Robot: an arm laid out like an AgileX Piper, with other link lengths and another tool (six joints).
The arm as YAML. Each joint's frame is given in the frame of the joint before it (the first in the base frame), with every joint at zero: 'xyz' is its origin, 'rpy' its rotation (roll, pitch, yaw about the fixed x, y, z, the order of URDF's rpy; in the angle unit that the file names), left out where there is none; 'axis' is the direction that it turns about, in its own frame. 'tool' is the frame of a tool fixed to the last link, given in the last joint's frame.
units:
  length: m
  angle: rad
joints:
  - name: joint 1
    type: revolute
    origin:
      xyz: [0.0, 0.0, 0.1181]
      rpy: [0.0, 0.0, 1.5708]
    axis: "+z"
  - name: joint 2
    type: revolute
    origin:
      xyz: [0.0, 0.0, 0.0]
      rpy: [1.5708, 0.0, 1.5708]
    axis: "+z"
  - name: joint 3
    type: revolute
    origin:
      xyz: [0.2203, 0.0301, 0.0]
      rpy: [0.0, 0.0, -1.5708]
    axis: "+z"
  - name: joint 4
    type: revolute
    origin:
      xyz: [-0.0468, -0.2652, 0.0]
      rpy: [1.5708, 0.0, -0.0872]
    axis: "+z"
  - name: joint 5
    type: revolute
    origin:
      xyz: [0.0, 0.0, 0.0]
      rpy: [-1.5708, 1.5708, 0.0]
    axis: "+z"
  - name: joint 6
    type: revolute
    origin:
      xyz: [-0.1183, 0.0, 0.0]
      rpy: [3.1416, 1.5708, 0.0]
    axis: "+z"
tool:
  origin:
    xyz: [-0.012, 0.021, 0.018]
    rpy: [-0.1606, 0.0, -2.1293]
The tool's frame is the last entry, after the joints.
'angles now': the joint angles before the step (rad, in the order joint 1, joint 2, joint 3, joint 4, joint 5, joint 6). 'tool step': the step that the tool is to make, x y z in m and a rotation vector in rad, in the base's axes. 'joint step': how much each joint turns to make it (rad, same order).
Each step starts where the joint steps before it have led.
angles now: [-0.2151, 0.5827, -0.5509, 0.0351, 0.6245, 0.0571]
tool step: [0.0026, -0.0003, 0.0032, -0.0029, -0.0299, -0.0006]
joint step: [0.0001, -0.0003, 0.0001, 0.0038, -0.0297, -0.0003]
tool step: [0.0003, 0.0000, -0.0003, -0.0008, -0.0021, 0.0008]
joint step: [0.0001, 0.0002, 0.0019, 0.0011, -0.0043, -0.0016]
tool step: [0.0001, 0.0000, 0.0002, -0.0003, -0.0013, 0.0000]
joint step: [0.0002, -0.0001, -0.0002, -0.0003, -0.0011, 0.0003]
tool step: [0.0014, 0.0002, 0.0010, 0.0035, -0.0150, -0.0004]
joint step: [-0.0003, 0.0002, 0.0022, 0.0070, -0.0163, -0.0005]
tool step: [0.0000, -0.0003, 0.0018, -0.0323, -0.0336, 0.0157]
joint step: [0.0001, -0.0193, 0.0151, 0.0065, -0.0346, -0.0353]
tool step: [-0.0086, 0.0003, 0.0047, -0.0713, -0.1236, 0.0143]
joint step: [-0.0002, -0.1232, 0.0794, 0.0003, -0.0912, -0.0480]
